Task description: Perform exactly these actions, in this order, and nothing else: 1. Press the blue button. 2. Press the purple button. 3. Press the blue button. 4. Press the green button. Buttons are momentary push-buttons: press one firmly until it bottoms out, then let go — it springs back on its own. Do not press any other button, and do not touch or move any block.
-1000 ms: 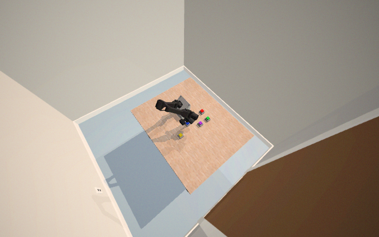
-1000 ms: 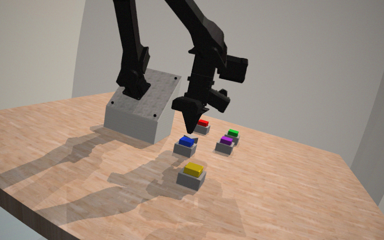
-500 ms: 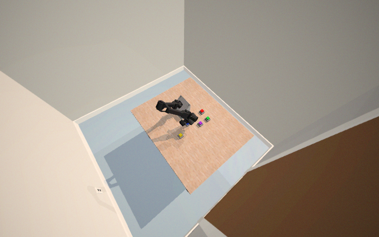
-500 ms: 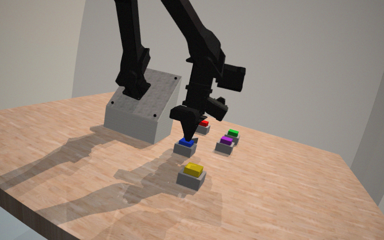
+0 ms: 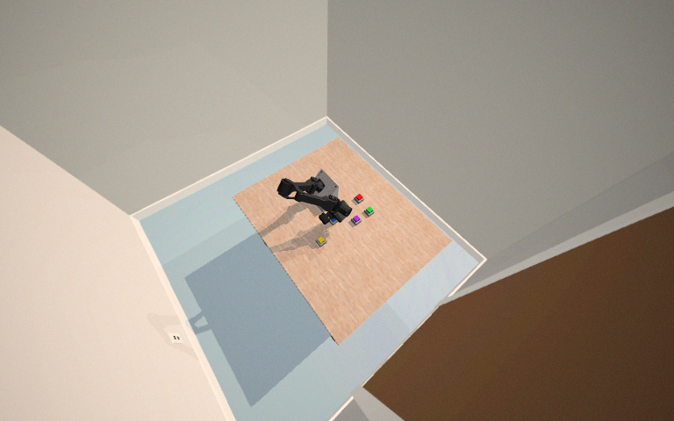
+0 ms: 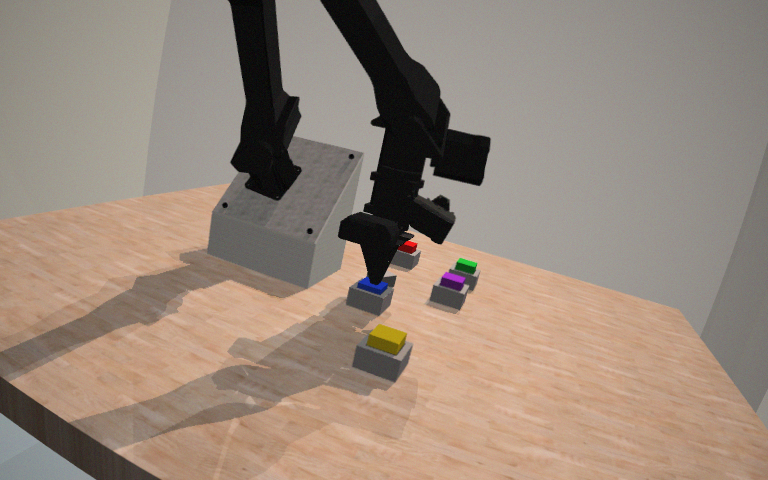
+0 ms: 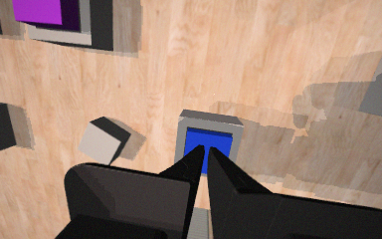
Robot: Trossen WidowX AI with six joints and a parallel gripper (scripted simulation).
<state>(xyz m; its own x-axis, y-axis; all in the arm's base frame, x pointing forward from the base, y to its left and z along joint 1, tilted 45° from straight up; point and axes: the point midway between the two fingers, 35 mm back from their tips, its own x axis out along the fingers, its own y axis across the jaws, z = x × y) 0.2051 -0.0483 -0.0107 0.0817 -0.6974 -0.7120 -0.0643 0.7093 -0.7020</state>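
Now: gripper tip 10 mm above the blue button. From my gripper tip the other things lie so: purple button: 80 mm ahead, 120 mm to the left; then yellow button: 80 mm ahead, 140 mm to the right; then small grey block: 20 mm behind, 90 mm to the left, 20 mm below.
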